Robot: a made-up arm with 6 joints.
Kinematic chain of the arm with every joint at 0, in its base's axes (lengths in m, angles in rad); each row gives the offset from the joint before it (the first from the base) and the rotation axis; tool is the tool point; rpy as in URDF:
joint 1: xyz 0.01 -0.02 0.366 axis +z
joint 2: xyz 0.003 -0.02 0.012 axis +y
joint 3: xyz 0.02 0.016 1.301 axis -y
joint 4: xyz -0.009 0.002 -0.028 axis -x
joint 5: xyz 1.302 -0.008 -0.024 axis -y
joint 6: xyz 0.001 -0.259 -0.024 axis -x
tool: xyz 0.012 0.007 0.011 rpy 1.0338 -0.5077 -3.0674
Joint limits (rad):
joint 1: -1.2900..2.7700
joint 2: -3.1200..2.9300
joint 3: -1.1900..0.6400
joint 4: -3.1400..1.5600
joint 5: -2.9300..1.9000
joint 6: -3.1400..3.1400
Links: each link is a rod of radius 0.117 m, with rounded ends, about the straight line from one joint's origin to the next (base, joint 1, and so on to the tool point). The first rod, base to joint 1, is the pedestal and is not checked.
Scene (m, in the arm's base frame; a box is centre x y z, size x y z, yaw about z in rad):
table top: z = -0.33
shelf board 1: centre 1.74 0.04 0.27 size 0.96 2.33 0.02 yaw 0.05
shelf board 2: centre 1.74 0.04 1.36 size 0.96 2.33 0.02 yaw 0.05
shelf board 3: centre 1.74 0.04 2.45 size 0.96 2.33 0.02 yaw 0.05
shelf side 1: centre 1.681 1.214 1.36 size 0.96 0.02 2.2 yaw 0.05
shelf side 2: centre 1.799 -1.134 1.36 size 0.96 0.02 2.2 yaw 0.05
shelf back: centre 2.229 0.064 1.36 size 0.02 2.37 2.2 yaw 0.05
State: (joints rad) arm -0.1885 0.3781 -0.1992 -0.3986 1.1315 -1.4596
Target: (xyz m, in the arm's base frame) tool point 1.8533 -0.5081 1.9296
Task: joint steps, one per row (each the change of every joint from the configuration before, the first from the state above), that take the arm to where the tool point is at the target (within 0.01 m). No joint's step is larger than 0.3 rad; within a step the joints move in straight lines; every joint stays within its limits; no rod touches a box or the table.
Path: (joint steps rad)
1: -0.0677 -0.1597 -0.2030 -0.0293 -0.0009 0.0014
2: -0.0676 -0.1597 -0.2030 -0.0292 -0.0009 0.0014
3: -0.0171 -0.0661 0.0811 0.2948 0.0011 -0.0628
4: -0.0172 -0.0662 0.0811 0.2948 0.0012 -0.0629
5: -0.0171 -0.0661 0.0811 0.2949 0.0011 -0.0628
6: -0.0172 -0.0661 0.0810 0.2948 0.0011 -0.0629
7: -0.0171 -0.0661 0.0811 0.2948 0.0011 -0.0628
8: 0.0733 0.2542 0.2799 0.0477 0.0022 -0.0043
9: 0.0734 0.2541 0.2800 0.0477 0.0023 -0.0043
10: 0.0733 0.2541 0.2799 0.0476 0.0022 -0.0043

